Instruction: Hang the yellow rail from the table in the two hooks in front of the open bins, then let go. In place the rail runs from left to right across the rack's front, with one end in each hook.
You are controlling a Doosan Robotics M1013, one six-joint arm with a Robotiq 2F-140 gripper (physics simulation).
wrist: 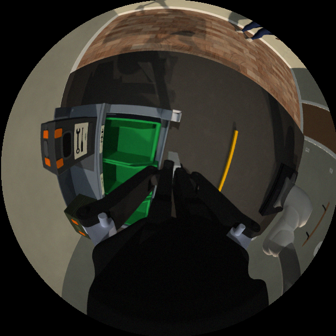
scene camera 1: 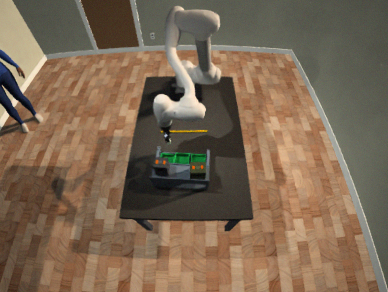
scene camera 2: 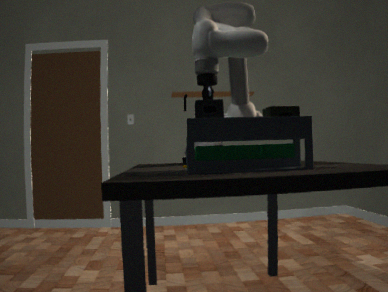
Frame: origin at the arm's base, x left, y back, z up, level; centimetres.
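Seen in the pictures: gripper, fingertip midpoint: (scene camera 1: 169,143).
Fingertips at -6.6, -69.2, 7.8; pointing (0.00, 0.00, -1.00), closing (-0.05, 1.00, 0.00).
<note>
A point is followed by its place in that frame, as x, y, z.
The yellow rail (scene camera 1: 190,131) @[7.5, -50.0, -3.1] (wrist: 229,160) lies on the table, running left to right behind the rack in scene camera 1's view. The grey rack (scene camera 1: 172,183) @[-2.5, -95.1, -3.4] (scene camera 2: 250,127) @[3.0, -98.0, 9.0] (wrist: 134,110) stands on the table with green open bins (scene camera 1: 182,158) @[3.0, -75.0, -3.2] (scene camera 2: 245,152) @[3.0, -88.9, 1.6] (wrist: 131,140) inside. A light hook (wrist: 176,116) shows at one front corner of the rack; the other hook is hidden in the wrist view. My gripper (scene camera 1: 168,141) @[-6.6, -69.2, 7.8] (wrist: 171,158) is shut and empty, above the table between the rail and the rack, near their left ends in scene camera 1's view.
A dark toolbox with orange marks (scene camera 1: 161,165) @[-7.6, -92.2, 18.1] (scene camera 2: 209,108) @[-8.5, -93.7, 15.4] (wrist: 67,143) and an olive box (scene camera 1: 198,169) @[15.1, -92.5, 15.7] (scene camera 2: 281,111) @[13.6, -95.2, 13.9] (wrist: 80,216) stand on top of the rack. The dark table (scene camera 1: 230,200) @[37.7, -105.4, -4.1] (scene camera 2: 150,186) @[-25.0, -121.1, -5.2] (wrist: 200,90) carries the rack and the arm's base.
</note>
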